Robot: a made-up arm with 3 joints.
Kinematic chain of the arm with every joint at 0, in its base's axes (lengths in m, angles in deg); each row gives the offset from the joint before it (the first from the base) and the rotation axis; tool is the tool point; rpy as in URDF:
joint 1: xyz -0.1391 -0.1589 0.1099 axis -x
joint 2: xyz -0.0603 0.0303 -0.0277 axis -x
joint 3: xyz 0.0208 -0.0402 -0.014 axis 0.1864 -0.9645 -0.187
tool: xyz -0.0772 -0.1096 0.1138 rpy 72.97 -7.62 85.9
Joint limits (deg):
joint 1: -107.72..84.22
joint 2: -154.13..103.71
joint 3: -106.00..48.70
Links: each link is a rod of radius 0.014 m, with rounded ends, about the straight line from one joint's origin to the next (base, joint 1, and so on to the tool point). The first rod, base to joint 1, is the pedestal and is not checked.
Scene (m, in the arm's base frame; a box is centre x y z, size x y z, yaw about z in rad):
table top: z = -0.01
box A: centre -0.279 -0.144 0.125 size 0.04 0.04 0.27 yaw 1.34
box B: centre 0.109 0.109 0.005 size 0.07 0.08 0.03 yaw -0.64
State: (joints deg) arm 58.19 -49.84 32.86
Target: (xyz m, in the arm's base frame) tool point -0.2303 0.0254 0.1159
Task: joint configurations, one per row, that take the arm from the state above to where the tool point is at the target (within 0.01 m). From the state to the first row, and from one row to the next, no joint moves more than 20 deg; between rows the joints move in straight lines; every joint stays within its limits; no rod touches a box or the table.
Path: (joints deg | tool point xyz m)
1: 47.27 -44.95 17.69 | -0.2911 -0.3058 0.1398
2: 36.35 -40.06 2.52 | -0.2614 -0.3068 0.1552
3: 25.43 -35.17 -12.65 | -0.2251 -0.3085 0.1628
4: 23.60 -18.01 -14.22 | -0.2210 -0.2768 0.2053
5: 21.77 -0.86 -15.79 | -0.2169 -0.2346 0.2381
6: 19.94 16.30 -17.35 | -0.2128 -0.1852 0.2584
7: 18.11 33.46 -18.92 | -0.2087 -0.1321 0.2649
8: 16.28 50.62 -20.48 | -0.2045 -0.0794 0.2570
9: 14.45 67.78 -22.05 | -0.2003 -0.0310 0.2354
10: 12.62 84.94 -23.62 | -0.1960 0.0096 0.2018
11: 28.05 84.52 -17.11 | -0.2135 0.0236 0.1591
12: 43.48 84.11 -10.60 | -0.2303 0.0254 0.1159

